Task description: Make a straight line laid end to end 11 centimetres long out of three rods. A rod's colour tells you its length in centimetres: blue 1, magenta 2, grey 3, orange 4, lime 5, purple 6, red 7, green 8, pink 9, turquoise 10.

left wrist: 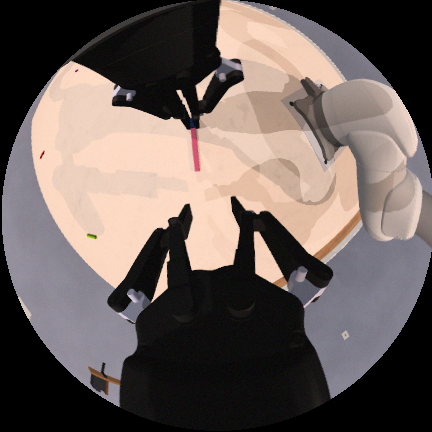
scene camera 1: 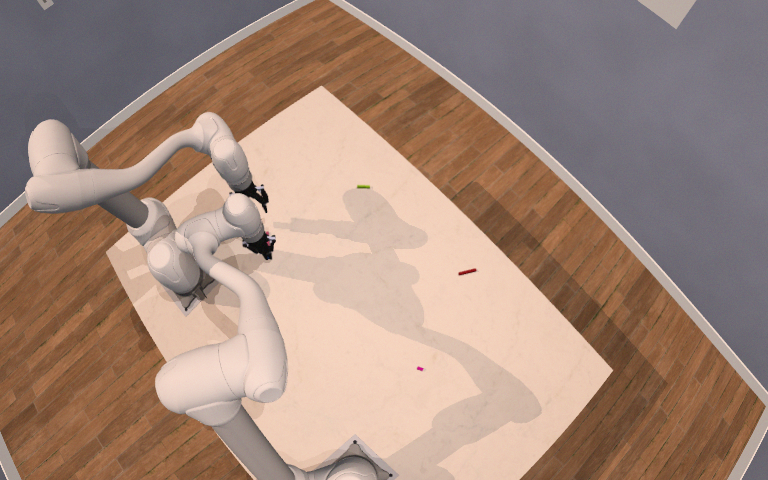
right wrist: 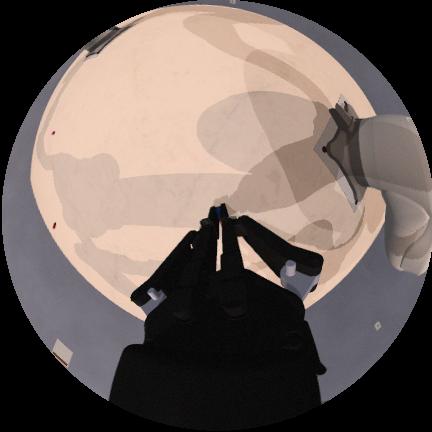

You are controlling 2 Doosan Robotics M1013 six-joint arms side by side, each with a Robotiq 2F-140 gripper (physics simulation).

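Seen in the pictures: left gripper, between the fingertips: (left wrist: 210, 206); right gripper, between the fingertips: (left wrist: 192, 122) (scene camera 1: 268, 256) (right wrist: 219, 211); left arm's base, origin of its link: (left wrist: 326, 119) (scene camera 1: 188, 279) (right wrist: 355, 151).
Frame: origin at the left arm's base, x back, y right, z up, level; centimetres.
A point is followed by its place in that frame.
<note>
My right gripper (scene camera 1: 267, 255) {x -30.9, y 18.6, z 0.4 cm} (left wrist: 192, 122) {x -30.9, y 18.6, z 0.4 cm} (right wrist: 219, 211) {x -30.9, y 18.6, z 0.4 cm} is shut on the blue rods (left wrist: 193, 122) (right wrist: 218, 214) {x -31.2, y 18.6, z 1.0 cm}, low at the table. The fingers cover much of them, so the joint between them is hidden. The pink rod (left wrist: 196, 152) {x -34.7, y 13.3, z 1.0 cm} runs straight on from the blue in the left wrist view, pointing towards my left gripper. A bit of pink shows between the fingers in the right wrist view. Whether pink and blue touch, I cannot tell. My left gripper (left wrist: 210, 206) {x -39.2, y 4.7, z 7.7 cm} is open and empty, near the pink rod's free end but apart from it.
A lime rod (scene camera 1: 363, 186) {x -77.3, y 25.1, z 1.0 cm} (left wrist: 91, 236) {x -76.7, y 24.5, z 1.0 cm} lies on the pale table (scene camera 1: 322, 107) {x -95.5, y -18.8, z -0.1 cm}. A red rod (scene camera 1: 467, 271) {x -77.8, y 78.2, z 1.0 cm} (left wrist: 42, 155) (right wrist: 54, 225) {x -77.0, y 77.0, z 0.6 cm} lies near the table's right edge. A magenta rod (scene camera 1: 420, 369) {x -38.3, y 89.3, z 1.0 cm} (left wrist: 76, 70) (right wrist: 53, 133) lies lower down. Both arms reach close together.
</note>
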